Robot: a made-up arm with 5 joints. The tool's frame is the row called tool.
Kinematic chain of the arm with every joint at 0, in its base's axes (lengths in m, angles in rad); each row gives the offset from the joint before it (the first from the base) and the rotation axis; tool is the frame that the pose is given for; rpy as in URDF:
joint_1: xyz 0.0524 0 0.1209 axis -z
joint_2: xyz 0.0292 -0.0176 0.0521 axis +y
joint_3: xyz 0.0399 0 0.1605 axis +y
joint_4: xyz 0.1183 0 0.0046 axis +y
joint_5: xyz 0.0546 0.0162 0 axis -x
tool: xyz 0 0 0 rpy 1.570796 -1.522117 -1.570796
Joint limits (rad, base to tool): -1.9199..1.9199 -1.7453..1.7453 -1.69..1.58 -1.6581..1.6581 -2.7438..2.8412
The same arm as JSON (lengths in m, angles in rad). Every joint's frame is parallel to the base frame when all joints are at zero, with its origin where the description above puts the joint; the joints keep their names.
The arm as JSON. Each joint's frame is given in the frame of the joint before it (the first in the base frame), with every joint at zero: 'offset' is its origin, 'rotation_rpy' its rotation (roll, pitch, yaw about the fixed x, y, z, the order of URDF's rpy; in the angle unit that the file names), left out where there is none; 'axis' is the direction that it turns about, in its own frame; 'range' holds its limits. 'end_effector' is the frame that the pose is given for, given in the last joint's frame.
{
  "length_unit": "m",
  "angle_unit": "rad",
  "chain": [
    {
      "id": "joint_1",
      "offset": [
        0.0524,
        0.0,
        0.1209
      ],
      "axis": [
        0.0,
        0.0,
        -1.0
      ],
      "range": [
        -1.9199,
        1.9199
      ]
    },
    {
      "id": "joint_2",
      "offset": [
        0.0292,
        -0.0176,
        0.0521
      ],
      "axis": [
        0.0,
        1.0,
        0.0
      ],
      "range": [
        -1.7453,
        1.7453
      ]
    },
    {
      "id": "joint_3",
      "offset": [
        0.0399,
        0.0,
        0.1605
      ],
      "axis": [
        0.0,
        1.0,
        0.0
      ],
      "range": [
        -1.69,
        1.58
      ]
    },
    {
      "id": "joint_4",
      "offset": [
        0.1183,
        0.0,
        0.0046
      ],
      "axis": [
        0.0,
        1.0,
        0.0
      ],
      "range": [
        -1.6581,
        1.6581
      ]
    },
    {
      "id": "joint_5",
      "offset": [
        0.0546,
        0.0162,
        0.0
      ],
      "axis": [
        -1.0,
        0.0,
        0.0
      ],
      "range": [
        -2.7438,
        2.8412
      ]
    }
  ],
  "end_effector": {
    "offset": [
      0.0,
      0.0,
      0.0
    ],
    "rotation_rpy": [
      1.5708,
      -1.5221,
      -1.5708
    ]
  }
}

